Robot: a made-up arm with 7 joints.
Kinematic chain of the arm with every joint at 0, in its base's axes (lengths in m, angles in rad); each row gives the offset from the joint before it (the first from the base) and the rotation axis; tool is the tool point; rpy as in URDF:
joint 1: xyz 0 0 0.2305 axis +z
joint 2: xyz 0 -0.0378 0.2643 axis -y
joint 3: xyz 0 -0.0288 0.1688 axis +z
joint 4: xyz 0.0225 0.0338 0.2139 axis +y
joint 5: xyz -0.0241 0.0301 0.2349 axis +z
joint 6: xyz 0 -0.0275 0.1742 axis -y
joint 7: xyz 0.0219 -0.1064 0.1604 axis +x
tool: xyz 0 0 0 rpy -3.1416 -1.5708 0
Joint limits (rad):
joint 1: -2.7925..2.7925
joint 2: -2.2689..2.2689
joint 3: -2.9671..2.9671
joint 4: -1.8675..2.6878
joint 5: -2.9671..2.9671
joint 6: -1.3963..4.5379
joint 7: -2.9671..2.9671
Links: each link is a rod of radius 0.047 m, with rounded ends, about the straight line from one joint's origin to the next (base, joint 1, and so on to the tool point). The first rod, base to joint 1, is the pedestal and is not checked.
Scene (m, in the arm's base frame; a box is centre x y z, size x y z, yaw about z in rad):
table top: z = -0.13
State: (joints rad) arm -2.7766 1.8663 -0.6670 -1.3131 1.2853 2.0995 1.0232
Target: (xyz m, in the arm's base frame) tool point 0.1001 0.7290 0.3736
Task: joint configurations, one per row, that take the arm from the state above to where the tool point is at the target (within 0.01 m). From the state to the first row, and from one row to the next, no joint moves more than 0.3 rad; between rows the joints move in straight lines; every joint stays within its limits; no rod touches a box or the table.
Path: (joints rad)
1: -2.5471 1.7631 -0.5880 -1.1785 1.3189 2.0578 1.0232
2: -2.3175 1.6599 -0.5090 -1.0439 1.3525 2.0161 1.0232
3: -2.0880 1.5566 -0.4300 -0.9093 1.3862 1.9745 1.0232
4: -1.8585 1.4534 -0.3509 -0.7747 1.4198 1.9328 1.0232

